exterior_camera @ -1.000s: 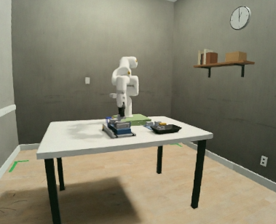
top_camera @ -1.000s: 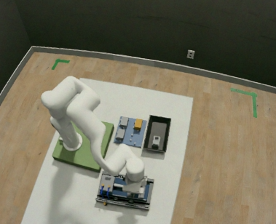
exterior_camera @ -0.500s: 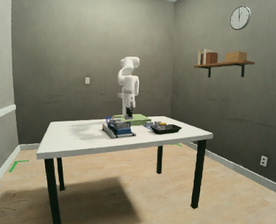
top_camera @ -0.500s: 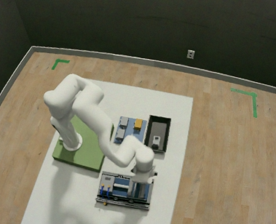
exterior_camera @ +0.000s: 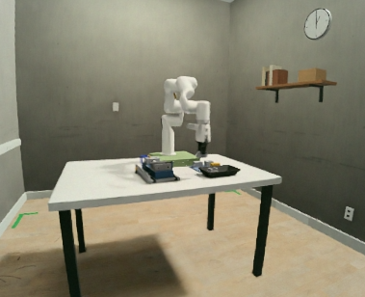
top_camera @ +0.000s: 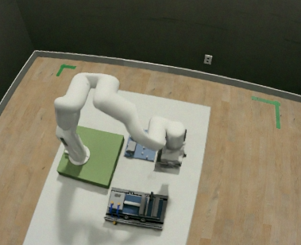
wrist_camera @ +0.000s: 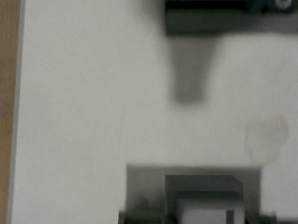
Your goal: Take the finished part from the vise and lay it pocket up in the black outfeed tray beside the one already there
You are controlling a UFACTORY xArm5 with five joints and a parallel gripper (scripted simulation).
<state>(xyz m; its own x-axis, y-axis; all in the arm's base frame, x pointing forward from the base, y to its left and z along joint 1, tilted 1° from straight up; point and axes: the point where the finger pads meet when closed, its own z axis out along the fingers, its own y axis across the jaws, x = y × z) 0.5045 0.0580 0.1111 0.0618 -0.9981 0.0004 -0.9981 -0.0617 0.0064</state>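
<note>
Right now the grey pocketed block is 14 cm below my hand, 8 cm to the left of it and 2 cm behind it. The rest, counted from my hand: blue plate 19 cm behind, 17 cm below, 13 cm to the left; then orange block 18 cm to the left, 15 cm behind, 14 cm below.
</note>
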